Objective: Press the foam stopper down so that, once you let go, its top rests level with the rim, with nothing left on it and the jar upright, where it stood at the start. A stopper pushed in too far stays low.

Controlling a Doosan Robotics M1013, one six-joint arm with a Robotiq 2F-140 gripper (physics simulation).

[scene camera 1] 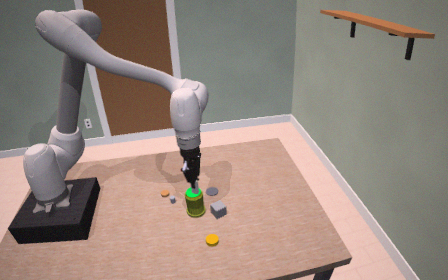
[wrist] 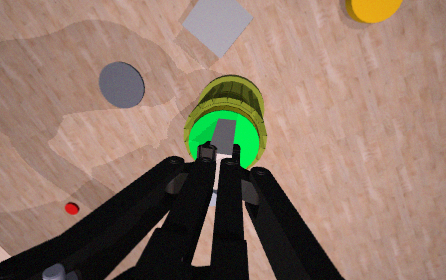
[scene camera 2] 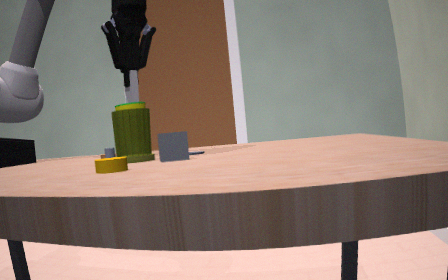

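Note:
The foam stopper, bright green on top with a yellow side, (scene camera 1: 189, 193) (scene camera 2: 120, 107) (wrist: 247, 135) sits in the mouth of the olive-green jar (scene camera 1: 195, 205) (scene camera 2: 132, 134) (wrist: 232, 92). In scene camera 2 a thin yellow band of its side shows above the rim. The jar stands upright on the table. My gripper (scene camera 1: 195, 188) (scene camera 2: 131, 95) (wrist: 225, 133) is shut and empty, pointing down over the stopper. Its fingertips reach the green top and appear to touch it; the exact contact is too small to tell. The fingers hide part of the top.
A grey cube (scene camera 1: 218, 209) (scene camera 2: 173, 146) (wrist: 218, 25) stands close to the jar. A flat grey disc (scene camera 1: 212, 191) (wrist: 122, 85), a yellow disc (scene camera 1: 212, 239) (scene camera 2: 111, 165) (wrist: 374, 7), an orange disc (scene camera 1: 165, 193), a small grey cylinder (scene camera 1: 172, 199) (scene camera 2: 109, 152) and a red disc (wrist: 72, 208) lie around it.

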